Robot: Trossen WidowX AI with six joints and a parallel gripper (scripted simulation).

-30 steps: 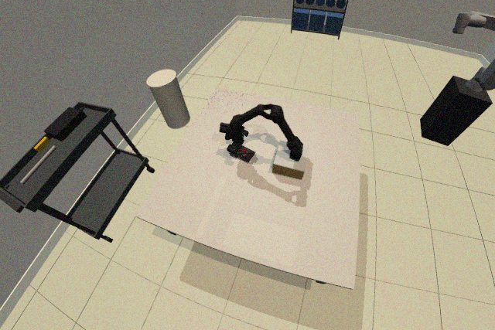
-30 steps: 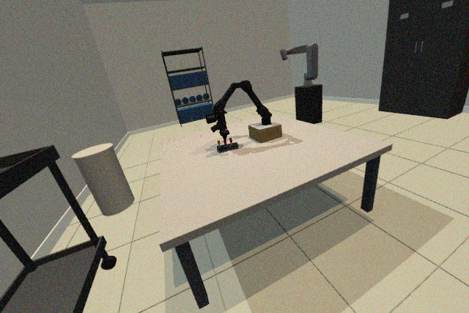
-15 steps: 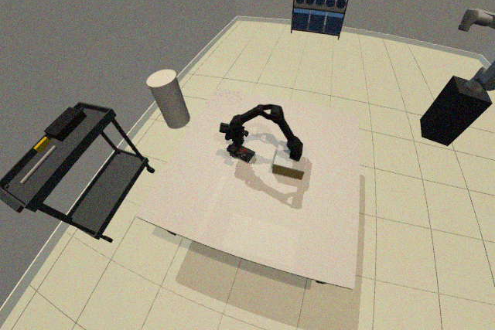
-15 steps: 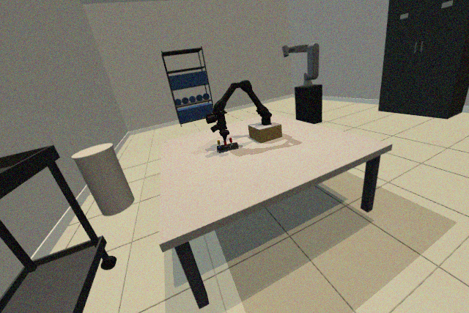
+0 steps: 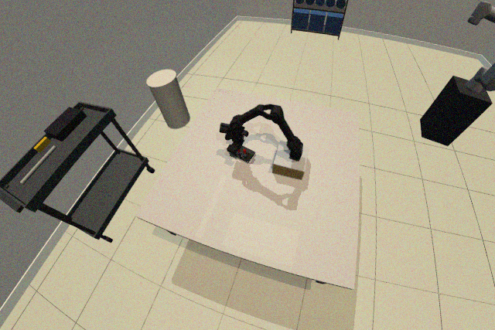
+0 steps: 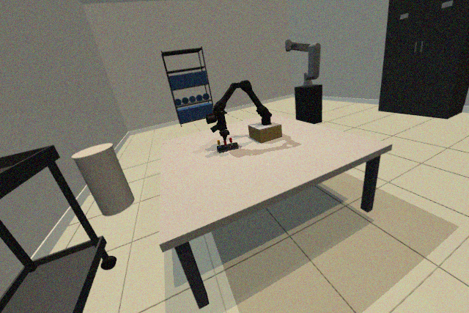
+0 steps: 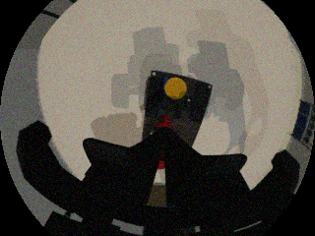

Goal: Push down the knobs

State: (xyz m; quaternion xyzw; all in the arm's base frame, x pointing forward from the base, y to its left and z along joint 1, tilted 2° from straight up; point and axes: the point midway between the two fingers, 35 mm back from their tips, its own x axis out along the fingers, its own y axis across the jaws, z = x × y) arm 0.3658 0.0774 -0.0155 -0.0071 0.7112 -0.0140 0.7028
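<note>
My gripper tip is 50 mm short of the knob and 20 mm above it.
</note>
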